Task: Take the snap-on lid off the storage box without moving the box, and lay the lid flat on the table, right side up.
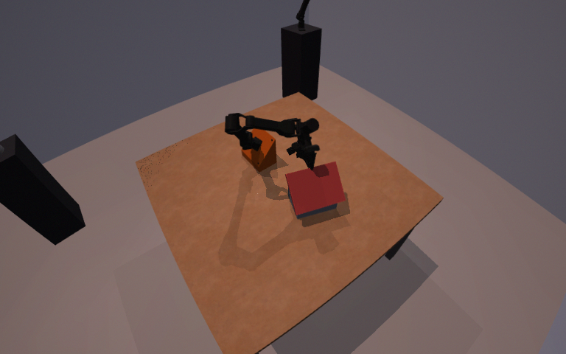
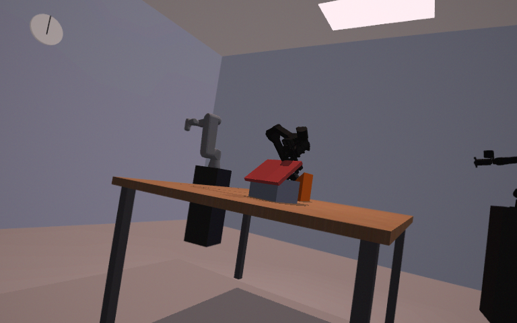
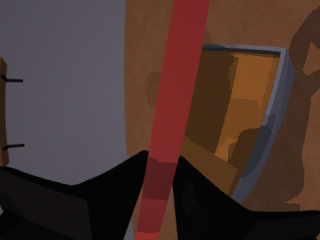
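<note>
Right now the red lid is 60 mm ahead of my gripper tip, 30 mm to the right of it and 50 mm below it. Also, from my gripper tip: grey-blue storage box: 40 mm ahead, 20 mm to the right, 140 mm below.
</note>
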